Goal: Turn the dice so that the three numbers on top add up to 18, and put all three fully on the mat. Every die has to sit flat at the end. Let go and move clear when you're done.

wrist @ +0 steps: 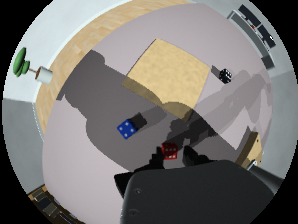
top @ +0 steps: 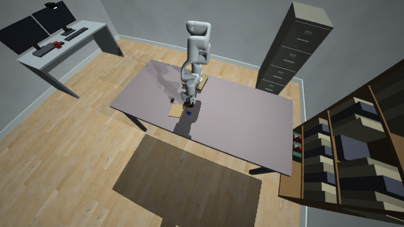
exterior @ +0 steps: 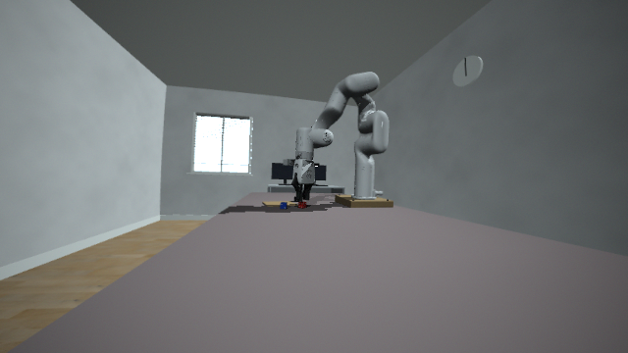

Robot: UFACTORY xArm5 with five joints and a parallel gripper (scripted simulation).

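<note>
The red die is 40 mm below my hand. From my hand the other things lie so: tan mat: 110 mm ahead, 100 mm to the right, 50 mm below; then black die: 30 mm ahead, 210 mm to the right, 40 mm below; then blue die: 80 mm ahead, 30 mm to the left, 40 mm below.
</note>
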